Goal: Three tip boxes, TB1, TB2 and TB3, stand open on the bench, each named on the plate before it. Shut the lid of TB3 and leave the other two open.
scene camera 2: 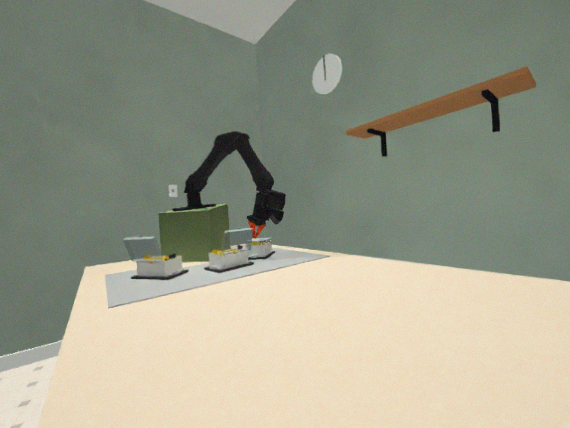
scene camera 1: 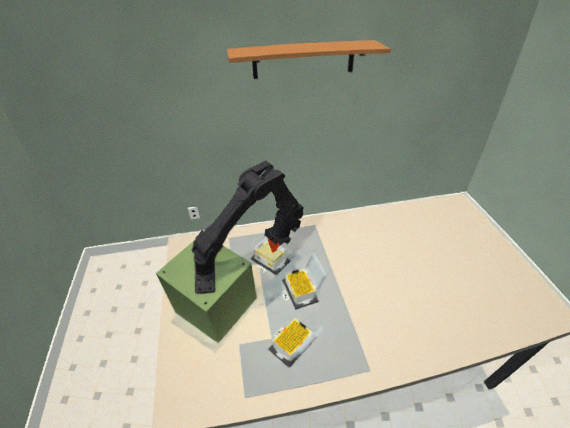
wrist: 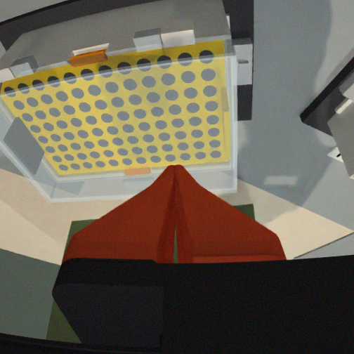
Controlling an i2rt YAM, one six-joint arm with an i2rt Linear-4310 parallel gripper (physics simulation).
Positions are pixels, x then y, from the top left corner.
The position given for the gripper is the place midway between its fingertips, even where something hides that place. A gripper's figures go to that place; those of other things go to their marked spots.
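The gripper (wrist: 174,176) is 0.13 m from the lens; a grey mat (wrist: 295,56) is 0.20 m from the lens.
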